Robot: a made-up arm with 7 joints.
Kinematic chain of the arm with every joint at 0, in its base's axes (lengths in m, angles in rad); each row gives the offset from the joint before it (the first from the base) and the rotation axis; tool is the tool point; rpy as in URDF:
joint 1: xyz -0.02 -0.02 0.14 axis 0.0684 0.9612 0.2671
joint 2: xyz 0 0.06 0 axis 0.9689 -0.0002 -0.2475
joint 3: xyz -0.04 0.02 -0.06 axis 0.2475 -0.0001 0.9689
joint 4: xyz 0 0 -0.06 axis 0.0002 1 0
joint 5: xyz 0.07 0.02 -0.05 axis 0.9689 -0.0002 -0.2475
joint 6: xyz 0 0.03 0.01 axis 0.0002 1 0
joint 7: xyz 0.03 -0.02 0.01 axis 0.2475 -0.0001 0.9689
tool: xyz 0.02 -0.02 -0.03 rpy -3.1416 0 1.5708
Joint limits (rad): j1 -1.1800..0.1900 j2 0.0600..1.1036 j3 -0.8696..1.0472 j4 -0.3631..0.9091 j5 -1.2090..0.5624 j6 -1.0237..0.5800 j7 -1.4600..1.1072
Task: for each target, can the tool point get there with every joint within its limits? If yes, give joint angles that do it. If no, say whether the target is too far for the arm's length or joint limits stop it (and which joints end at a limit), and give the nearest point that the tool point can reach.
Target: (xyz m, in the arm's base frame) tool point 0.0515 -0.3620 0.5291
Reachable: no: too far | nearest point 0.1091 -0.0622 0.1581 | short by 0.480 m
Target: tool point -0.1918 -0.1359 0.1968
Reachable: no: joint limits stop it (at a limit: joint 1, joint 2, joint 3, joint 4, joint 5, joint 6) | nearest point -0.0219 -0.0335 0.0437 | short by 0.251 m
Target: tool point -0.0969 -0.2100 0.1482
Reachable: no: joint limits stop it (at a limit: joint 1, joint 2, joint 3, joint 4, joint 5, joint 6) | nearest point -0.0210 -0.0333 0.0448 | short by 0.218 m
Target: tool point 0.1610 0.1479 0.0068
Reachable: yes | joints -0.8252 0.4935 0.1538 0.8125 -0.1893 0.1931 -0.4159
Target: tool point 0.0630 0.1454 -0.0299
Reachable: yes | joints -0.2198 0.6709 -0.4392 0.6835 -0.2972 -0.6132 -0.3404
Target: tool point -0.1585 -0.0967 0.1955
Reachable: no: joint limits stop it (at a limit: joint 1, joint 2, joint 3, joint 4, joint 5, joint 6) | nearest point -0.0192 -0.0327 0.0469 | short by 0.214 m
